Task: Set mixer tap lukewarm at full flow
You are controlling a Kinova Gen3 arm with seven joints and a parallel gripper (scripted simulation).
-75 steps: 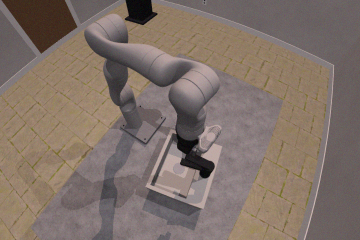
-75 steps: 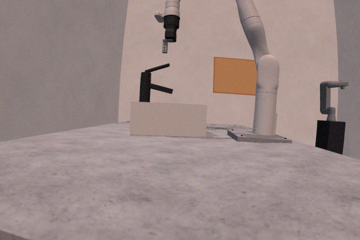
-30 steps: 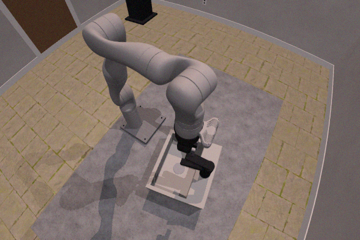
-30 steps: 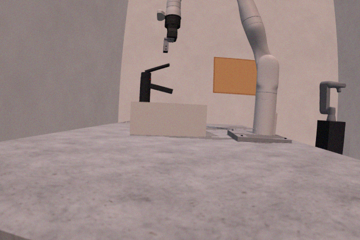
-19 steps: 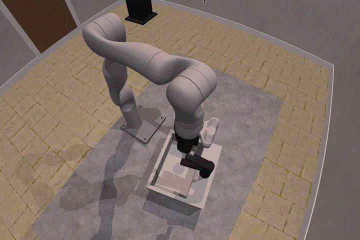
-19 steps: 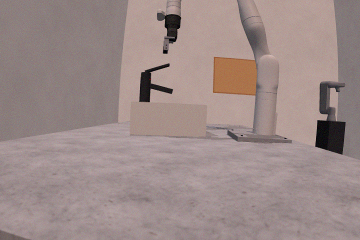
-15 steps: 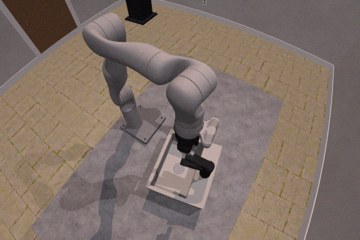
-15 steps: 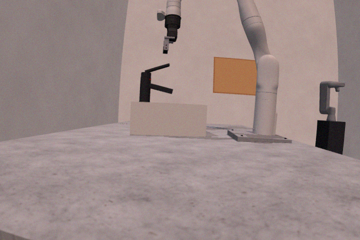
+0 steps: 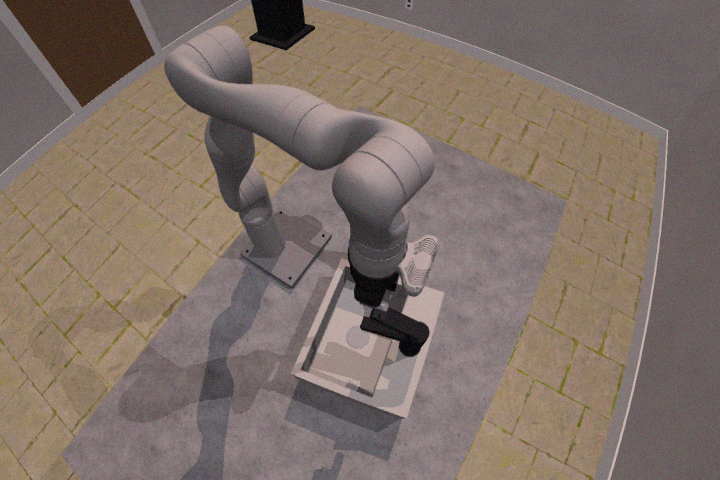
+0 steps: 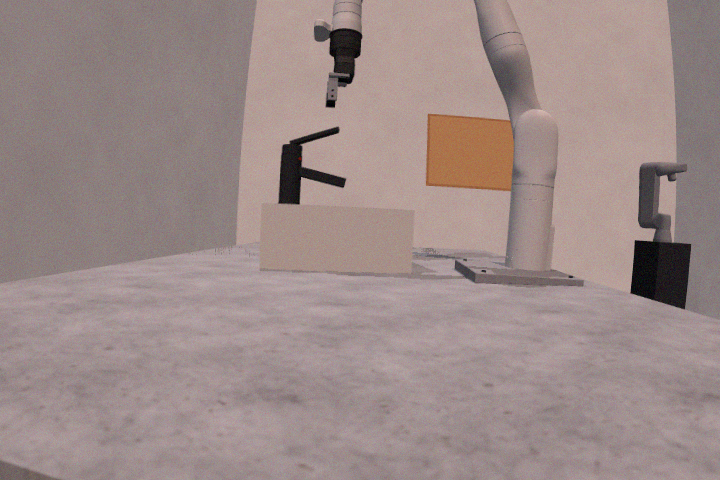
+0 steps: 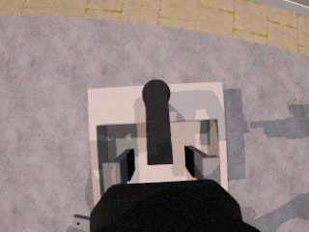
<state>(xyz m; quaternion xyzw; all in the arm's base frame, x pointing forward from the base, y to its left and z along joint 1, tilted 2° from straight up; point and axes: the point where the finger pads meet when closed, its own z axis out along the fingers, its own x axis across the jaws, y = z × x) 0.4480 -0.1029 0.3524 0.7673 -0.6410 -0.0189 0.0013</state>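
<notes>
Now: hand 10 cm above the lever and 3 cm short of it. Also, from my hand: black mixer tap (15 cm below, 6 cm ahead, 1 cm to the left); then sink basin (35 cm below, 3 cm behind, 1 cm to the right).
</notes>
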